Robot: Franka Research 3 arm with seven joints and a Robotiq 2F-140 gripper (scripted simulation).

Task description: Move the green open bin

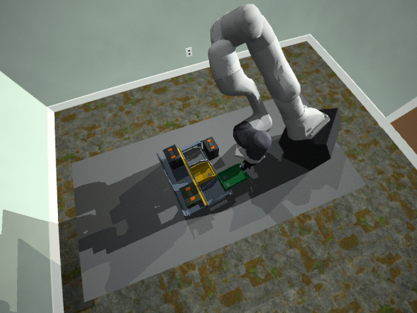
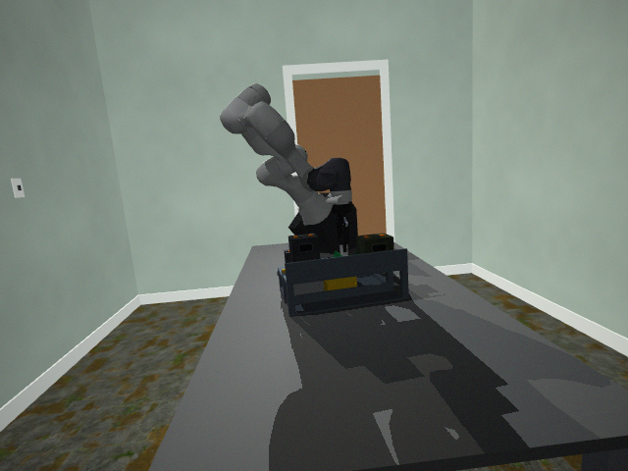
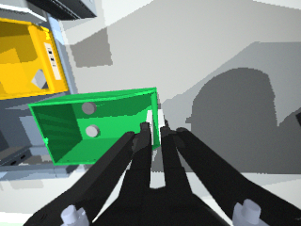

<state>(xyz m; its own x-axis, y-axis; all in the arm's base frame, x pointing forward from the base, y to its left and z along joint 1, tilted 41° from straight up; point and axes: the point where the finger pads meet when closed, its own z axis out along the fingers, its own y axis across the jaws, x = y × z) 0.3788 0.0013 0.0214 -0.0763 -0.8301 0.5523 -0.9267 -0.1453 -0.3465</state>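
The green open bin lies 80 mm ahead of my hand, 10 mm to the right of it and 20 mm below it. From my hand the other things lie so: yellow rail 290 mm ahead, 130 mm to the right, 30 mm above; then yellow bin 240 mm ahead, 130 mm to the right, 30 mm below.
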